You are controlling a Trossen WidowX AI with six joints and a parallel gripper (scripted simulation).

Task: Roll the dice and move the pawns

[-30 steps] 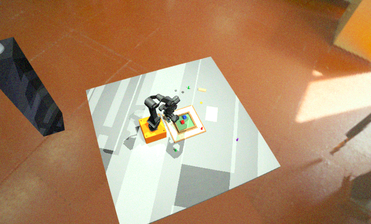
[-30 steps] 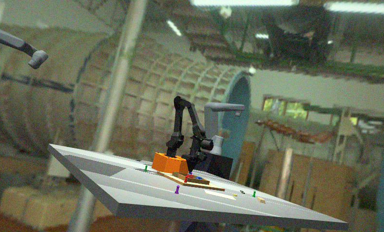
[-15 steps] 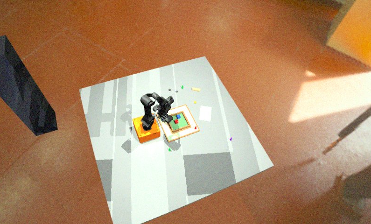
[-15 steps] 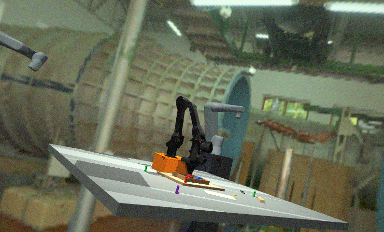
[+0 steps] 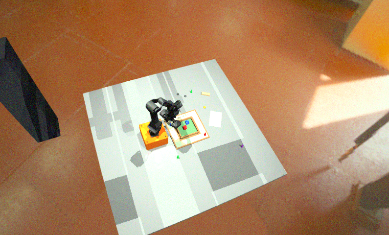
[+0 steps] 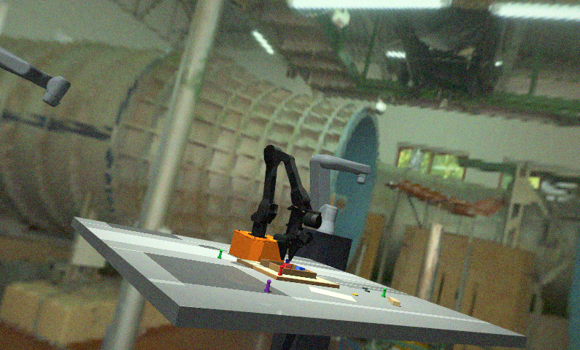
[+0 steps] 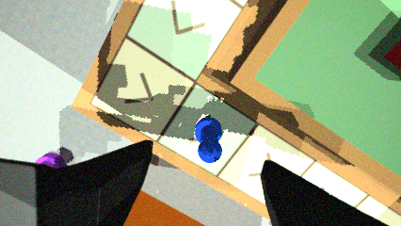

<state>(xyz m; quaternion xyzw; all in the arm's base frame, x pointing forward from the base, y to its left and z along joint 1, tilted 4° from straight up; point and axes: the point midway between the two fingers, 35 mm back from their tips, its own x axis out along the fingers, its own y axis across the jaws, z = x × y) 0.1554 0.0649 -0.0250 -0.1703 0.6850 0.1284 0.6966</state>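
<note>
My gripper tip is 1 cm above the blue pawn. Round my gripper tip: red pawn 23 cm ahead, 17 cm to the right, 1 cm below; yellow token 35 cm ahead, 8 cm to the left, 4 cm below; green tray 12 cm ahead, 6 cm to the right, 3 cm below.
</note>
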